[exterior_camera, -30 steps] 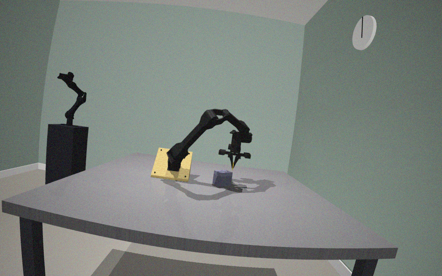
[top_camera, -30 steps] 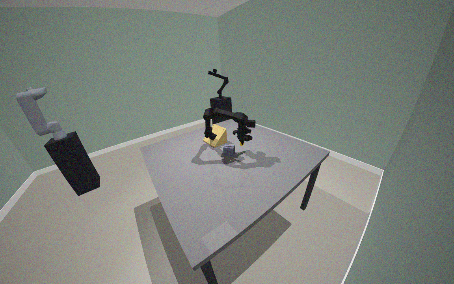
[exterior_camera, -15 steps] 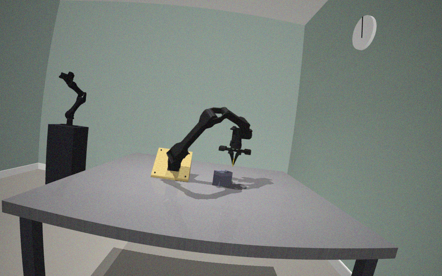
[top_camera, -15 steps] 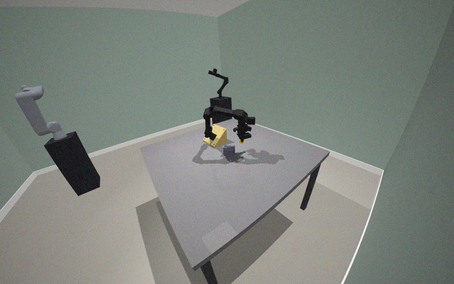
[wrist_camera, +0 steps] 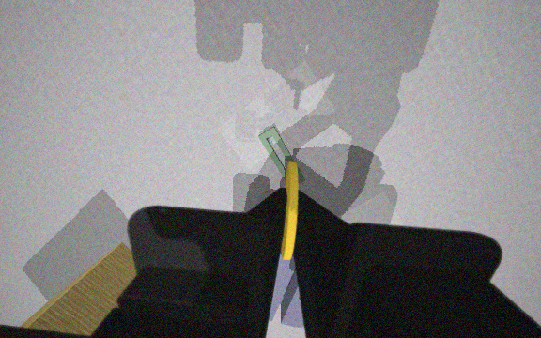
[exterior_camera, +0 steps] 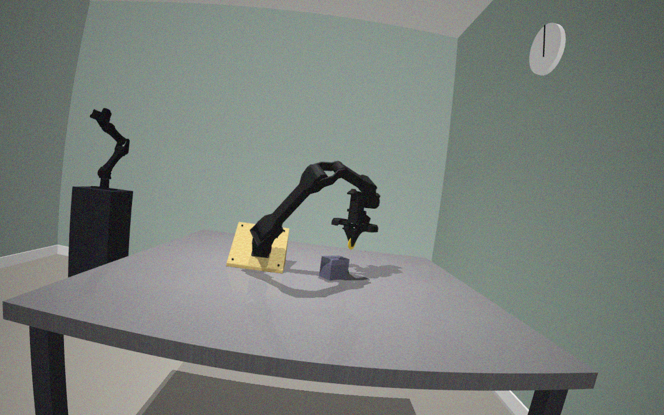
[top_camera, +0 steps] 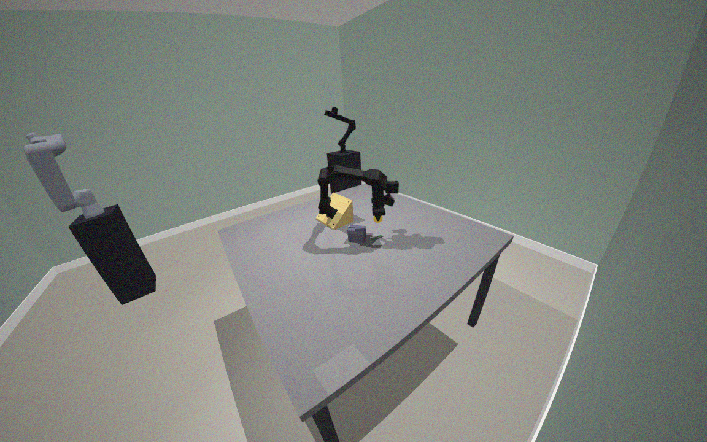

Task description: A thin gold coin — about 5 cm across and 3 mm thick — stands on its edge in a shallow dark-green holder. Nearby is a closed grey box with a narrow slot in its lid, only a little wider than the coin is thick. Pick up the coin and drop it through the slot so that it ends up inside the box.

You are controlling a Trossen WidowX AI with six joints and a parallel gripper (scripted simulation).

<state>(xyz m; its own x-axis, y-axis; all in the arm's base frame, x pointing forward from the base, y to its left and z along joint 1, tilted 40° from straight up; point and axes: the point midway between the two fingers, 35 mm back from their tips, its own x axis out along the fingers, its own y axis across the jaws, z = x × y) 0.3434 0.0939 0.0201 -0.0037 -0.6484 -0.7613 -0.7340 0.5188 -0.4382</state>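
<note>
My gripper tip is now 10 mm below the gold coin.
</note>
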